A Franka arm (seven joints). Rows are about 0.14 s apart.
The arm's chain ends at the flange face. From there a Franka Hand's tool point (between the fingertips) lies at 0.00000 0.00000 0.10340 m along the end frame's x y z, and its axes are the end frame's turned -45 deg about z.
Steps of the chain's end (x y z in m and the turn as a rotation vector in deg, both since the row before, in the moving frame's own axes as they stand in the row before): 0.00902 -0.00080 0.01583 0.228 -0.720 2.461; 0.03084 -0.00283 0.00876 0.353 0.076 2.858; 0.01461 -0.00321 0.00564 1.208 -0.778 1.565; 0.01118 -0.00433 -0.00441 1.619 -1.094 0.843; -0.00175 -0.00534 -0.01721 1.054 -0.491 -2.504
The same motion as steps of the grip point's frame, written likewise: 0.00634 0.00459 0.01582 0.670 -0.348 2.461; 0.02436 0.01947 0.00876 0.196 0.303 2.858; 0.01318 0.00553 0.00561 1.404 0.304 1.565; 0.01166 0.00139 -0.00447 1.918 0.371 0.843; 0.00321 -0.00700 -0.01723 1.092 0.398 -2.504
